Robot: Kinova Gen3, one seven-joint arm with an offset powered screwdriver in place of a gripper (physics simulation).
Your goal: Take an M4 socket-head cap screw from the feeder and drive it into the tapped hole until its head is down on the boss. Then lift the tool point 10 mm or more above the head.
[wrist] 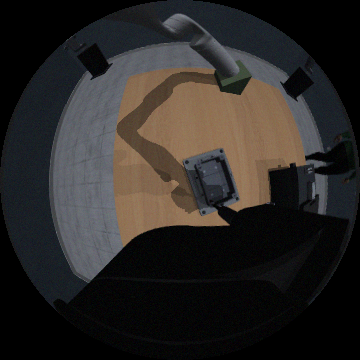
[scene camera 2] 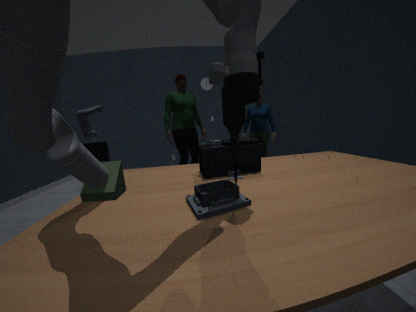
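My screwdriver (scene camera 2: 236, 181) (wrist: 216, 204) points straight down in scene camera 2, its thin tip at the back right of the dark open box-shaped housing (scene camera 2: 218, 194) (wrist: 228, 175). In the wrist view the tip overlaps the housing's lower edge. Whether it touches a boss or is a little above cannot be told. No screw can be made out at the tip, and the tapped hole is hidden or too small to see. The housing sits on a grey plate (scene camera 2: 222, 209) (wrist: 193, 182) with holes at its corners. The black feeder (scene camera 2: 215, 161) (wrist: 284, 186) stands behind the housing in scene camera 2.
A green block (scene camera 2: 120, 183) (wrist: 234, 86) is under the arm's base on the wooden table (scene camera 2: 310, 215) (wrist: 155, 215). A small light piece (scene camera 2: 235, 175) lies before the feeder. Two people (scene camera 2: 182, 115) (scene camera 2: 259, 120) stand beyond the table. The arm's shadow crosses the table.
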